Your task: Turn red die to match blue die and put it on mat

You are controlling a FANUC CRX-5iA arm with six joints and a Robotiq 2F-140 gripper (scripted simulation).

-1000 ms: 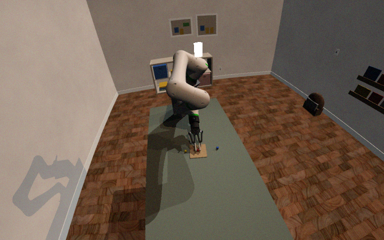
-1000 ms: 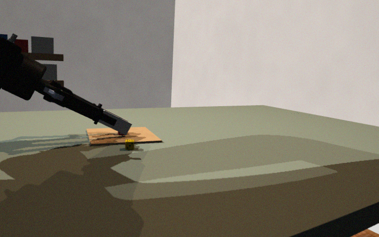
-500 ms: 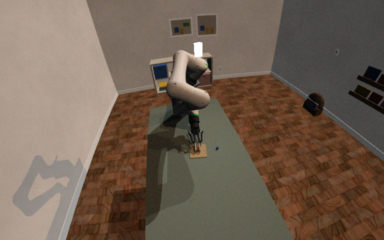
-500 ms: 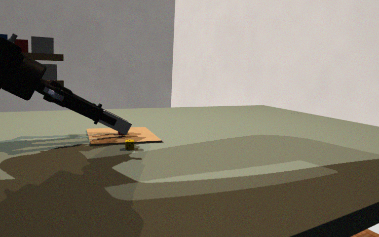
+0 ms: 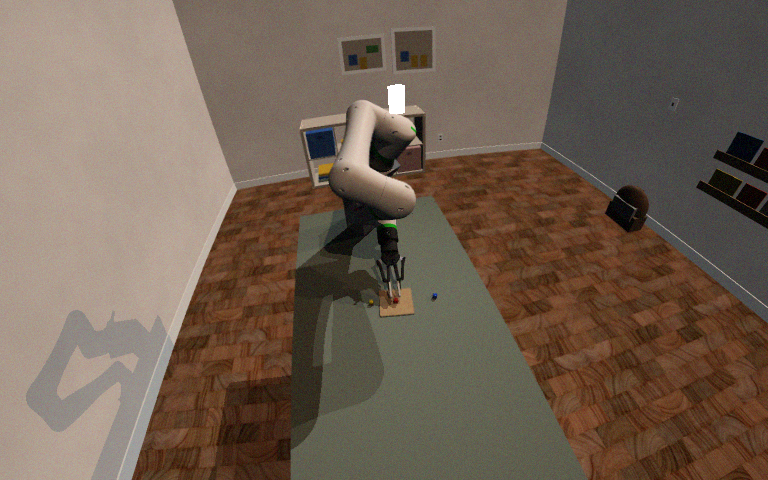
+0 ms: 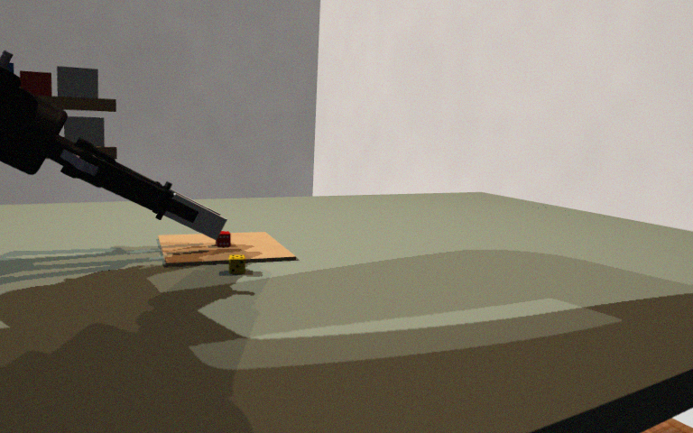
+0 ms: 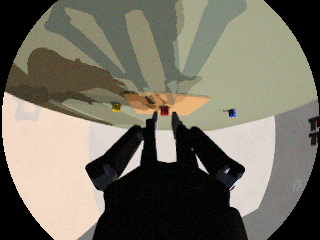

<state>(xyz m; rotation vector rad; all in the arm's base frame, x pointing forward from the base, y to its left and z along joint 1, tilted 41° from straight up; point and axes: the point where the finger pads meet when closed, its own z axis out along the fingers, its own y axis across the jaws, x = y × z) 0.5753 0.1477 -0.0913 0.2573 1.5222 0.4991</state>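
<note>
My hand is 30 mm short of the red die, 30 mm above it and 10 mm to the right of it. Round my hand: blue die (170 mm to the left, 30 mm below); then tan mat (40 mm below, 30 mm ahead, 10 mm to the left); then yellow die (100 mm to the right, 40 mm ahead, 30 mm below).
</note>
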